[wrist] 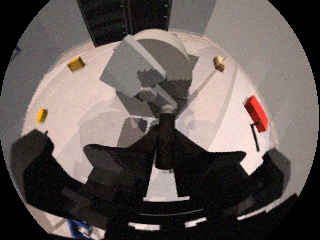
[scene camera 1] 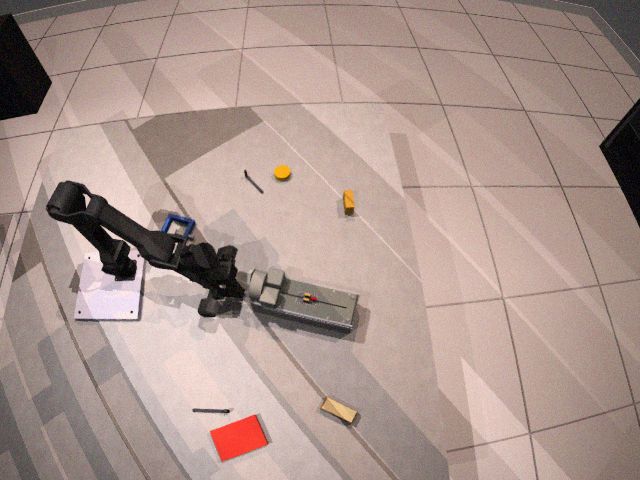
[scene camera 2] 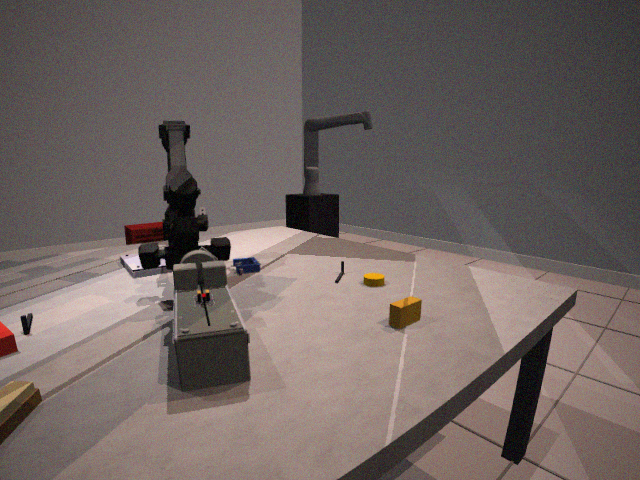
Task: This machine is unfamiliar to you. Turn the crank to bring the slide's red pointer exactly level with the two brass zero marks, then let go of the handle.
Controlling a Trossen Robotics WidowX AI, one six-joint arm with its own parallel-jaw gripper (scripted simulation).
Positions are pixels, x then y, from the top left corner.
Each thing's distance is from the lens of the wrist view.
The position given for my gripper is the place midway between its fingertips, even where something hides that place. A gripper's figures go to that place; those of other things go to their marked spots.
my gripper (wrist: 163, 128): 10 cm
machine (wrist: 178, 58): 6 cm
